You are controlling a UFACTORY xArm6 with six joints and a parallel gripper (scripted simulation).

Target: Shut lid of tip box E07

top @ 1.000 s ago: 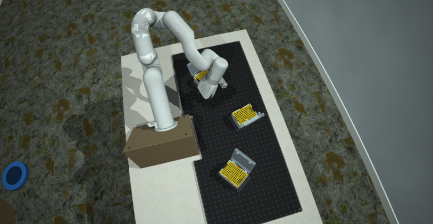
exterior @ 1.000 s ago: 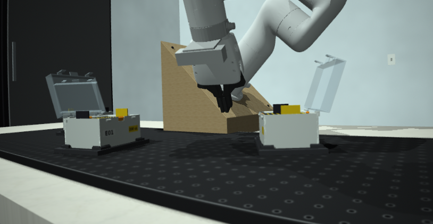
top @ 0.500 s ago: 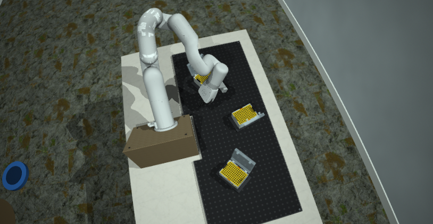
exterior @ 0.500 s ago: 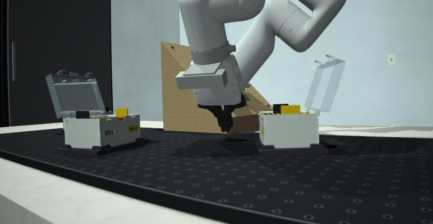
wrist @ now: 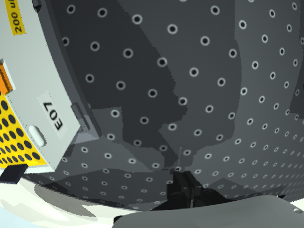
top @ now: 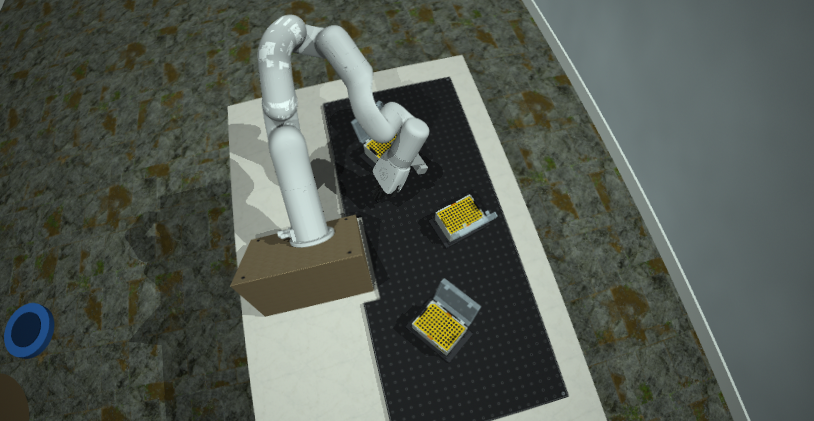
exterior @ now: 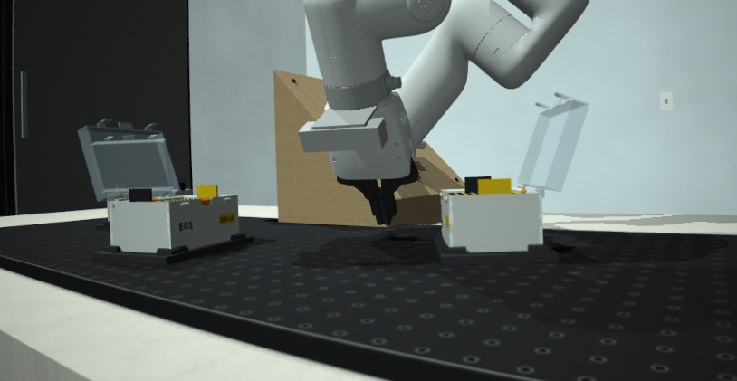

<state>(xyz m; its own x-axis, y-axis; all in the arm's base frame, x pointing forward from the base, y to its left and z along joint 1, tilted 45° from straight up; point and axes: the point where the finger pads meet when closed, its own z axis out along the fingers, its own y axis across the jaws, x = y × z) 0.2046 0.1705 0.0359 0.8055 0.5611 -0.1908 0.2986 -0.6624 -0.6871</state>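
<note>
My gripper is now 20 mm short of the clear lid, 220 mm to the right of it and 70 mm below it. Also, from my hand: tip box (220 mm ahead, 150 mm to the right, 30 mm above).
</note>
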